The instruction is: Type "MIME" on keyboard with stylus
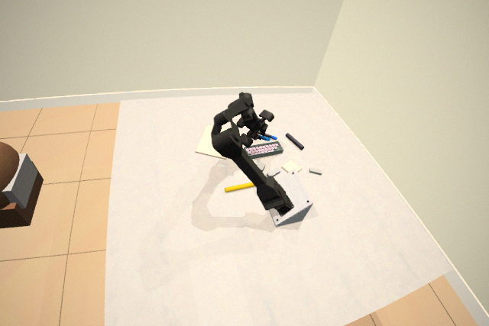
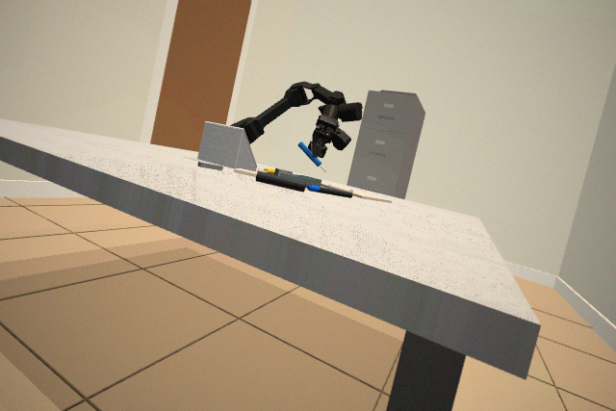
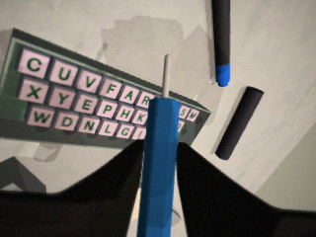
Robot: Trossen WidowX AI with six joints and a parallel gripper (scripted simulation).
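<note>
The blue-capped pen is 10 cm to the right of my gripper tip, 8 cm below it and 8 cm ahead of it. Also, from my gripper tip: blue stylus: 1 cm below, 1 cm ahead; small tan card: 15 cm behind, 11 cm to the right, 8 cm below; black cylinder: 21 cm to the right, 7 cm below, 1 cm ahead.
</note>
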